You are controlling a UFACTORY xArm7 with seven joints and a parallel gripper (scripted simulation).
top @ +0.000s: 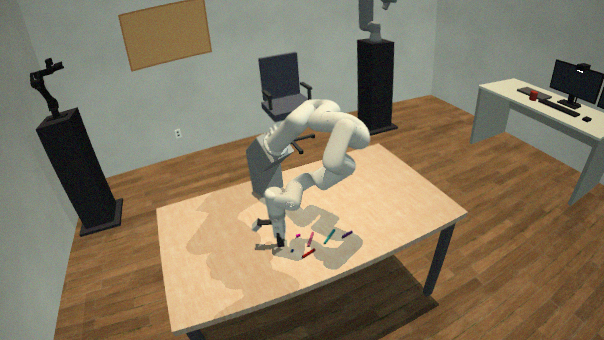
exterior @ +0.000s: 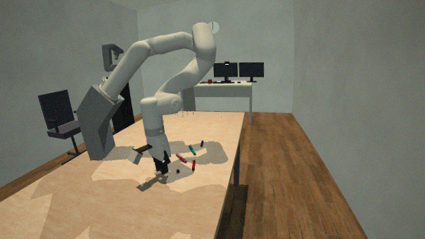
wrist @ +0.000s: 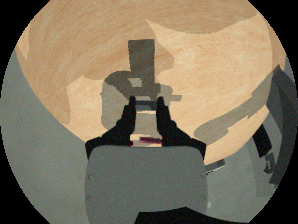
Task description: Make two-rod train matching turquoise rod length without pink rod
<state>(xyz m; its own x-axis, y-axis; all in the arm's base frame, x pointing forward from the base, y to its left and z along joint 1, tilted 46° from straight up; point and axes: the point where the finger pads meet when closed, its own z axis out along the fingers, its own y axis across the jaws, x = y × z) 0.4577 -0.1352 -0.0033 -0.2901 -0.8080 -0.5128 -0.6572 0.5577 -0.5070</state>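
The grey rod lies 2 cm below my hand. Also, from my hand: pink rod 3 cm ahead, 14 cm to the left, 3 cm below; tiny blue rod 6 cm ahead, 3 cm to the left, 3 cm below; magenta rod 2 cm behind, 9 cm to the left, 3 cm below.
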